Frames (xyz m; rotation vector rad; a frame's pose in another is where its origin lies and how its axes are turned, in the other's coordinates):
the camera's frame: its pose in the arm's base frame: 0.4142 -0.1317 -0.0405 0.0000 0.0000 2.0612
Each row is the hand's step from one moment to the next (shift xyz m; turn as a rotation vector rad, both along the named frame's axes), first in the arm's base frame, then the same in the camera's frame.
Working: the arm's base frame: its pose in the camera's frame: 0.3113 0.3034 0.0405 0.0000 0.0000 -2.0612

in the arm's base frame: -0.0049 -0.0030 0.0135 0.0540 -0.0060 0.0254
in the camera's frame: -0.0003 0.0057 0.0135 -0.0307 -0.0448 0.0254
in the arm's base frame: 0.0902 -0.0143 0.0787 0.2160 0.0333 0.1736
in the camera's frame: -0.0551 -0.0728 0.0787 -0.0724 -0.2062 0.1736
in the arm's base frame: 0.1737 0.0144 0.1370 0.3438 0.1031 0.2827
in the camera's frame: -0.0691 -0.1600 0.1370 -0.0710 -0.3518 0.2827
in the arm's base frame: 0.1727 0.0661 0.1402 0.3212 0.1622 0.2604
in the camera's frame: -0.0230 -0.1835 0.1402 -0.0082 -0.3597 0.2604
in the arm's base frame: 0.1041 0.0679 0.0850 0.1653 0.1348 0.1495
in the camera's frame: 0.0109 -0.1238 0.0850 0.0411 -0.2093 0.1495
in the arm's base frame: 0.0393 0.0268 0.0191 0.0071 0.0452 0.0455
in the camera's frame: 0.0051 -0.0473 0.0191 0.0365 -0.0276 0.0455
